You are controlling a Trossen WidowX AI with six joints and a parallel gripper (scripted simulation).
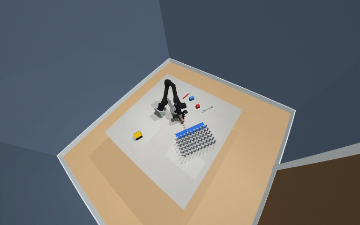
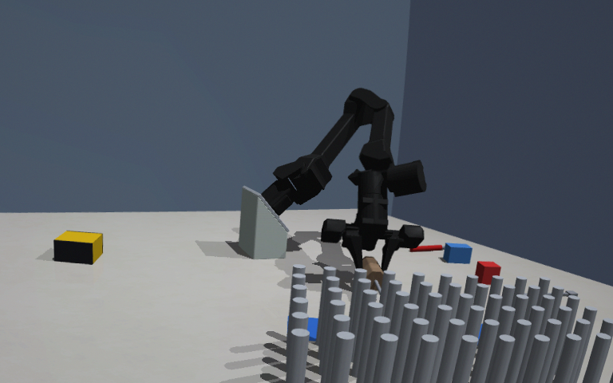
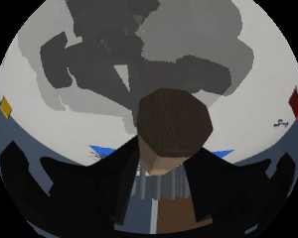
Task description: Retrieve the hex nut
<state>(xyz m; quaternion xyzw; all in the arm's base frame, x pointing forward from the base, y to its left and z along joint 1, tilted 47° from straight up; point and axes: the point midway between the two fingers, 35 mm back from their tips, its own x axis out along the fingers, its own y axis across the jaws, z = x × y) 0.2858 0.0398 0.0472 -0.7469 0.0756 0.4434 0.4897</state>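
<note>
The blue taped strip is 160 mm ahead of my gripper tip, 60 mm to the right of it and 30 mm below it. The rest, counted from my gripper tip: red block (290 mm to the left, 70 mm ahead, 10 mm below); then grey wrench-like tool (320 mm to the left, 190 mm ahead, 30 mm below); then blue block (360 mm to the left, 70 mm behind, 10 mm below).
</note>
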